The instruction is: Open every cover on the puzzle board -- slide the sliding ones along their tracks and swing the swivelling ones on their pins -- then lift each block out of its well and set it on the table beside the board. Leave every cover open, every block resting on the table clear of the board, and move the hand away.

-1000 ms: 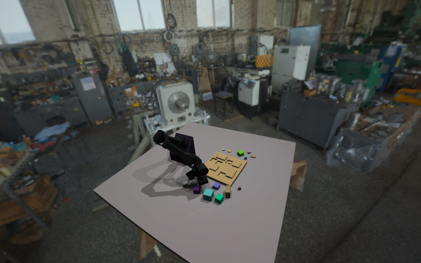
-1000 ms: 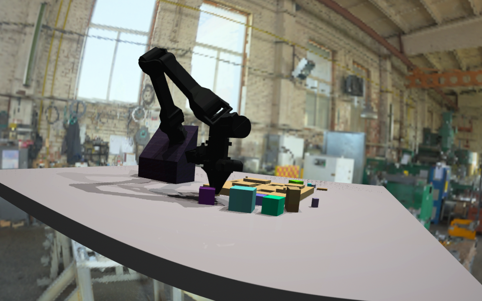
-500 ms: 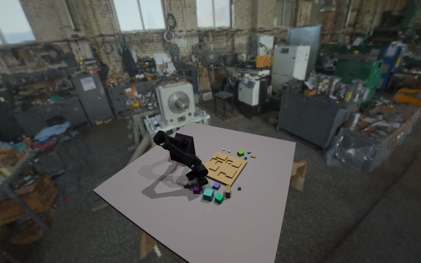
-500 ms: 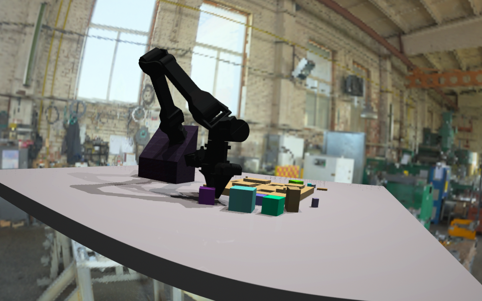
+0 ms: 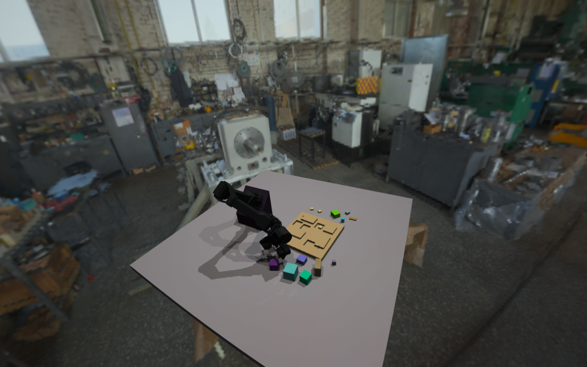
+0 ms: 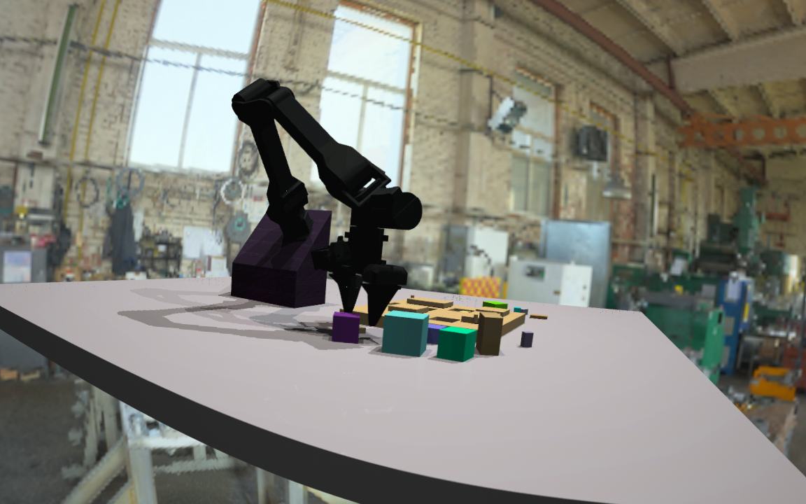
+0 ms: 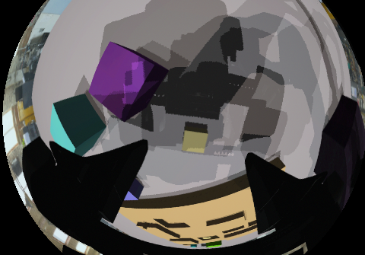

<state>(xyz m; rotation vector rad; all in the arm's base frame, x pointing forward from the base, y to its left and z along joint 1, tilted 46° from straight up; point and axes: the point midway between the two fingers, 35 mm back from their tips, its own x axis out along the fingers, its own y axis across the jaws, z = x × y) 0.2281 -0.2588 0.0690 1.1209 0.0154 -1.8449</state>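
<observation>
My gripper tip is 110 mm short of the tan puzzle board and 220 mm to the right of it. Also, from my gripper tip: brown block: 220 mm ahead, 30 mm to the right, 10 mm above; tiny purple block: 280 mm ahead, 30 mm to the left, 10 mm below; violet block: 120 mm ahead, 10 mm below.
</observation>
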